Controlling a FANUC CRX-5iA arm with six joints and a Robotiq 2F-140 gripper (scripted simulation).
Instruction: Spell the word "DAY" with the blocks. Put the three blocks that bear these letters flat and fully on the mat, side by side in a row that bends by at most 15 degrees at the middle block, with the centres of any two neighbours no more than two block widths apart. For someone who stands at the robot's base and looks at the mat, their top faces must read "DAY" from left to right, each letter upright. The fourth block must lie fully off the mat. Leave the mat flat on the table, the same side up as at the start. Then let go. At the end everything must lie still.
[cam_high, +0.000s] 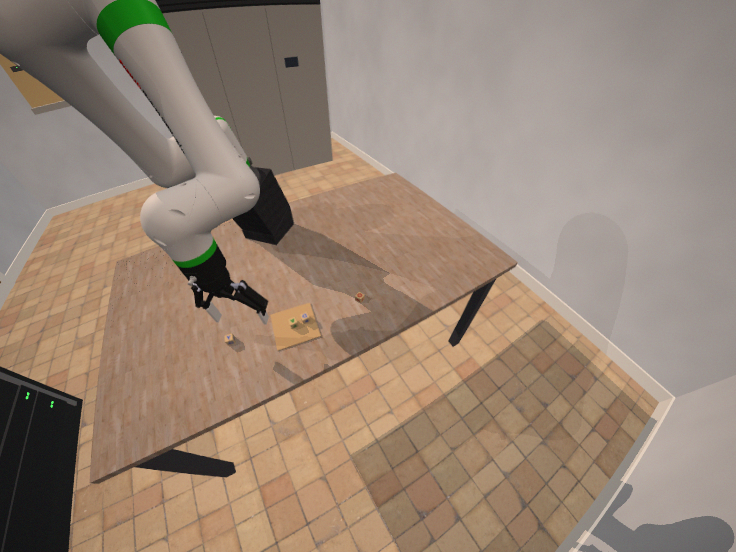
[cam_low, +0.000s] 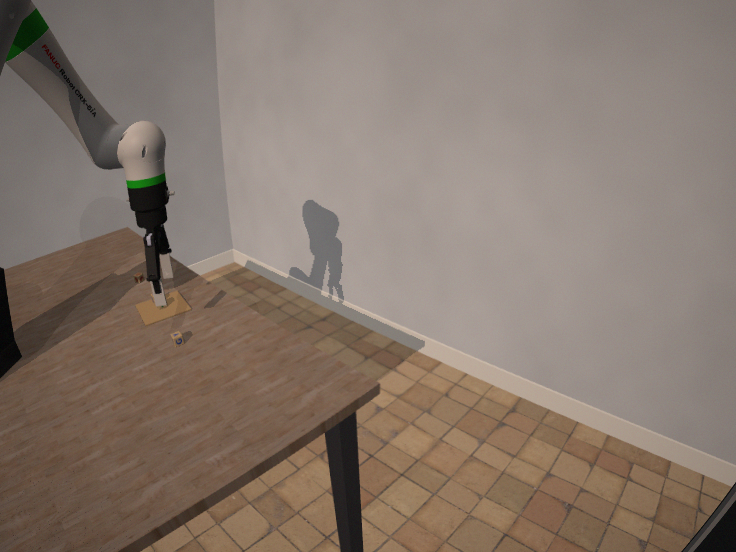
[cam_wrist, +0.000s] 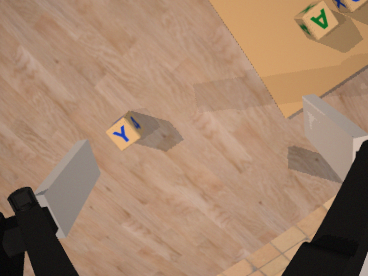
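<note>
Now: the Y block 20 mm behind my hand, 70 mm to the right of it and 110 mm below it. From my hand the other things lie so: tan mat: 130 mm to the left, 120 mm below; then O block: 10 mm behind, 370 mm to the left, 110 mm below.
</note>
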